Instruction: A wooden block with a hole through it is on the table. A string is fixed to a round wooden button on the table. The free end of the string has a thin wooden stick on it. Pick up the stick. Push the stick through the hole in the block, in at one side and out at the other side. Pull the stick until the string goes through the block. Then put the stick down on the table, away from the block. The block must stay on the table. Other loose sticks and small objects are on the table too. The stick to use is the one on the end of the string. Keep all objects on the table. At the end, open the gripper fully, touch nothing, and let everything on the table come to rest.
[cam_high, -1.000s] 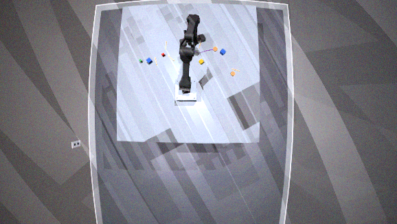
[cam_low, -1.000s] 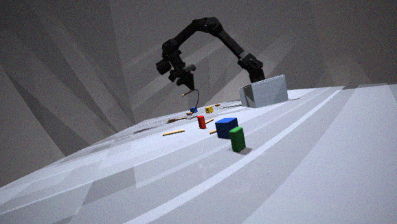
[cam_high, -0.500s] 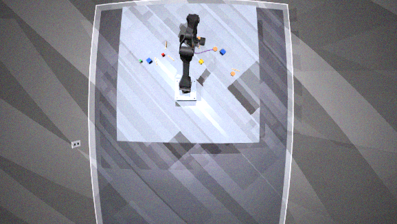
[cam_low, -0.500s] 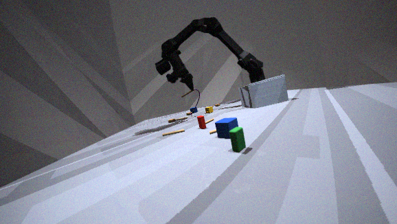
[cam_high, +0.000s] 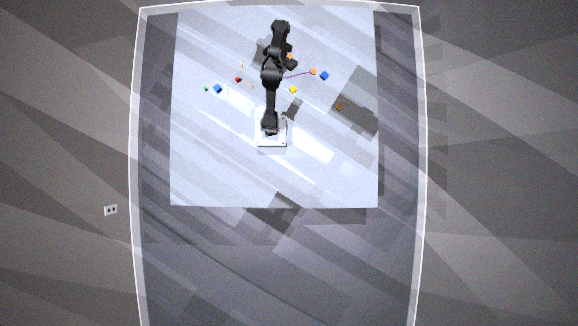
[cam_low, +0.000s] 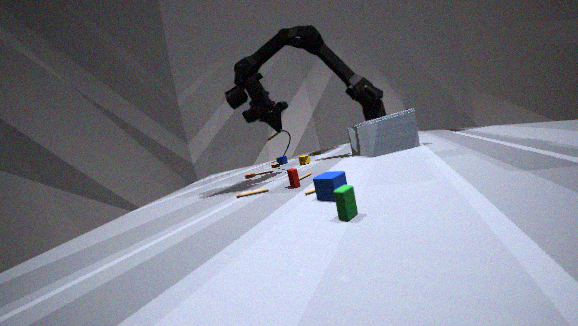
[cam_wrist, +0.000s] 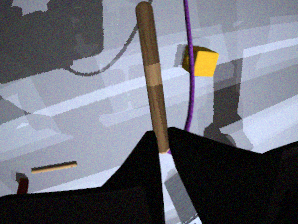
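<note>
The thin wooden stick lies 1 cm to the right of my gripper tip and 1 cm ahead of it. Also, from my gripper tip: yellow wooden block (12 cm below, 8 cm behind, 6 cm to the right); round orange button (20 cm to the right, 13 cm below, 1 cm ahead); red block (26 cm to the left, 12 cm below, 5 cm ahead).
</note>
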